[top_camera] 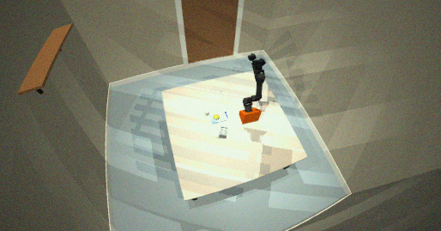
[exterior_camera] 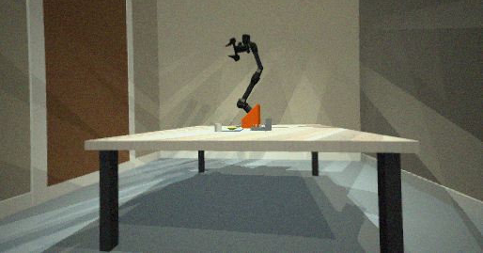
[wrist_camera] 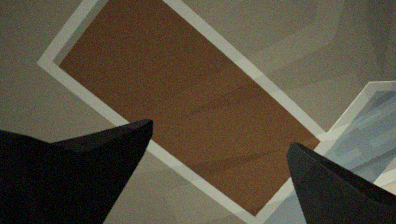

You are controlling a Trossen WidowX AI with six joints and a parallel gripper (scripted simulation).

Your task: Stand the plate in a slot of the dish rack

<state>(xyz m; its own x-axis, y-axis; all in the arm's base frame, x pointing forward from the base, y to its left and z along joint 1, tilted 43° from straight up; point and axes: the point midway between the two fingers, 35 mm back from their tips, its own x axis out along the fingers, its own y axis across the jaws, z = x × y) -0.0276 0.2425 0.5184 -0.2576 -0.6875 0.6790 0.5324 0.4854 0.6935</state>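
Right now the yellow plate is 66 cm below my gripper tip, 37 cm ahead of it and 13 cm to the left of it. From my gripper tip the other things lie so: grey dish rack 65 cm below, 34 cm ahead, 32 cm to the left; pale blue mat 67 cm below, 35 cm ahead, 13 cm to the left.
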